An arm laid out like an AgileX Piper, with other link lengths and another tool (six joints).
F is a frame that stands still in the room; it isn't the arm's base.
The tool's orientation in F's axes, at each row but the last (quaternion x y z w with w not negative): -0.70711, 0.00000, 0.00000, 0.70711; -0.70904, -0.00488, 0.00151, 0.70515; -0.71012, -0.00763, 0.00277, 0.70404; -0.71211, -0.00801, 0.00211, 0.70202; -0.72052, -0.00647, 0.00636, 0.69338; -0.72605, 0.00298, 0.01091, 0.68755
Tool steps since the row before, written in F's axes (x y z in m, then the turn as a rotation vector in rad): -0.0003, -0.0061, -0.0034, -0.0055, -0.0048, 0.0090; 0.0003, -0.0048, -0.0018, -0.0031, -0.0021, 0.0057; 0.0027, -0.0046, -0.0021, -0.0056, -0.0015, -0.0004; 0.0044, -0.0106, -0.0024, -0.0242, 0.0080, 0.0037; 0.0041, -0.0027, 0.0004, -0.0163, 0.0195, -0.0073; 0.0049, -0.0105, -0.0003, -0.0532, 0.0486, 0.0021
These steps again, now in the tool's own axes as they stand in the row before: -0.0003, 0.0034, -0.0061, -0.0055, -0.0090, -0.0048; 0.0002, 0.0018, -0.0048, -0.0031, -0.0057, -0.0021; 0.0026, 0.0022, -0.0046, -0.0056, 0.0004, -0.0014; 0.0042, 0.0026, -0.0106, -0.0241, -0.0040, 0.0083; 0.0041, -0.0003, -0.0028, -0.0159, 0.0065, 0.0201; 0.0048, 0.0008, -0.0105, -0.0527, -0.0037, 0.0490
